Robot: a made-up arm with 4 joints.
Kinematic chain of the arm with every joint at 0, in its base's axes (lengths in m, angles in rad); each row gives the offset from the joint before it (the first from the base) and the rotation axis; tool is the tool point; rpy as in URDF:
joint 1: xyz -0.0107 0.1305 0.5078 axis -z
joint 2: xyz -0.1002 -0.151 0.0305 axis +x
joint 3: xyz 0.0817 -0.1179 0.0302 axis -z
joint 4: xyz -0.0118 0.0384 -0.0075 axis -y
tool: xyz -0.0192 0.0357 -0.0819 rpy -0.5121 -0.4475 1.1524
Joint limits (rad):
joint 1: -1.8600..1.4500
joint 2: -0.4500..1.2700
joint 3: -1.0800..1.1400
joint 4: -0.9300..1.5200
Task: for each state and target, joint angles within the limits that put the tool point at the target. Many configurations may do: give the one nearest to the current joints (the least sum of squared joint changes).
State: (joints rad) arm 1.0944 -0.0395 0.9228 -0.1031
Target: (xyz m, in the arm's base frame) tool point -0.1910 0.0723 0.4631
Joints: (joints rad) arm 1.4143 0.3065 0.9579 0.1072
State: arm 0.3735 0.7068 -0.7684 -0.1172
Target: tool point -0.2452 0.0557 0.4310
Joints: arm 0.7915 0.6109 -0.9172 -0.3277
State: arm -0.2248 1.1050 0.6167 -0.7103
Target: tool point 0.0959 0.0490 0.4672
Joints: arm -0.6955 0.9843 1.1111 -0.1270
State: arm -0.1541 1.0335 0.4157 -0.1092
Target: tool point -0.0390 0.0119 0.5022
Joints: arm -0.0884 1.2565 0.4866 -0.4094
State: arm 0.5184 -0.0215 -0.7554 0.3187
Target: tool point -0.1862 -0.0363 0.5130
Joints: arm 0.5234 -0.4500 -0.8873 0.5123
